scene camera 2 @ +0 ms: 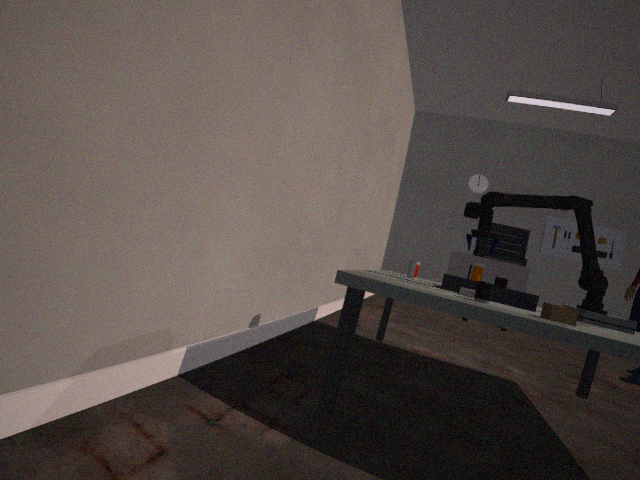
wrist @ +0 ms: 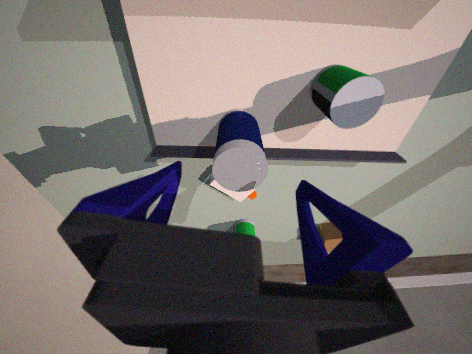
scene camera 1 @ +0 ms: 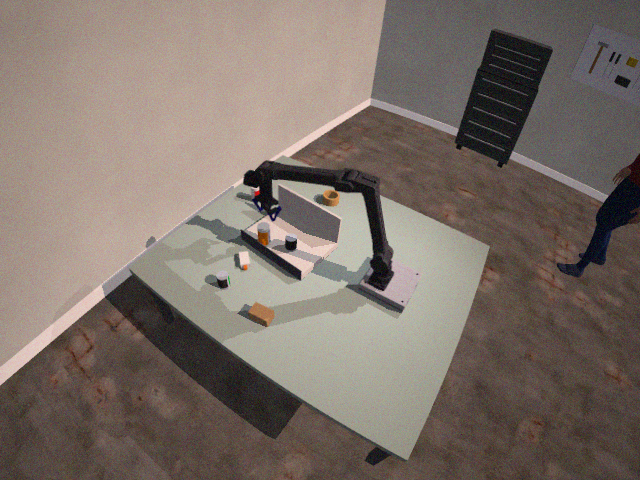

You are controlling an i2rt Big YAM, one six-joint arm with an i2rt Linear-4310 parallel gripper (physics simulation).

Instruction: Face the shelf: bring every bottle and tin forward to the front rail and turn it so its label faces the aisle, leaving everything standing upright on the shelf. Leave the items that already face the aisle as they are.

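Pixels of known places: gripper, fingertip midpoint: [scene camera 2: 479, 253] [wrist: 241, 177] [scene camera 1: 267, 215]; arm's base, link origin: [scene camera 2: 591, 311] [scene camera 1: 380, 278].
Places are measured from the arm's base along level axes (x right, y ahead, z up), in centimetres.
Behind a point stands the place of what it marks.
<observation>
The shelf [scene camera 1: 310, 211] {z 8.7, x 11.1, y 46.4 cm} [scene camera 2: 516, 298] {z -1.8, x -17.5, y 40.0 cm} [wrist: 330, 154] {z 0.0, x -16.8, y 43.5 cm} has a pale floor, a low dark front rail and a grey back panel. A tall bottle [scene camera 1: 263, 235] {z 6.2, x -14.3, y 56.1 cm} [scene camera 2: 477, 273] {z 4.7, x -14.9, y 57.6 cm} [wrist: 239, 129] {z 5.3, x -8.9, y 57.7 cm} stands upright close behind the rail, orange on the rail side, dark blue on the back side, with a grey top. A short tin [scene camera 1: 291, 242] {z 4.7, x -9.0, y 43.6 cm} [scene camera 2: 500, 282] {z 3.2, x -9.6, y 46.0 cm} [wrist: 357, 100] {z 5.4, x -6.5, y 45.2 cm} stands upright beside it, farther back from the rail; it shows black towards the rail and green towards the back panel. My gripper [scene camera 1: 266, 214] {z 13.8, x -9.0, y 57.7 cm} [scene camera 2: 480, 250] {z 13.8, x -9.0, y 57.7 cm} [wrist: 241, 177] {z 13.8, x -9.0, y 57.7 cm} is open and empty above the bottle, fingers apart on either side in the wrist view.
On the table [scene camera 1: 361, 356] {z -5.3, x -36.8, y -10.3 cm} in front of the shelf are a black-and-green tin [scene camera 1: 222, 280] {z 1.2, x -43.3, y 56.5 cm} [wrist: 245, 228] {z -2.4, x -38.7, y 57.9 cm}, a white item with an orange end [scene camera 1: 244, 259] {z -2.6, x -25.7, y 59.1 cm} and a brown block [scene camera 1: 261, 314] {z -0.4, x -45.9, y 32.5 cm} [scene camera 2: 559, 313] {z -2.6, x -48.0, y 34.9 cm}. A red-and-white item [scene camera 1: 255, 191] {z 2.9, x 13.0, y 84.4 cm} [scene camera 2: 416, 269] {z 0.0, x 13.3, y 84.5 cm} stands beyond the shelf's end; an orange ring [scene camera 1: 331, 202] {z -2.3, x 36.2, y 47.7 cm} lies behind it.
</observation>
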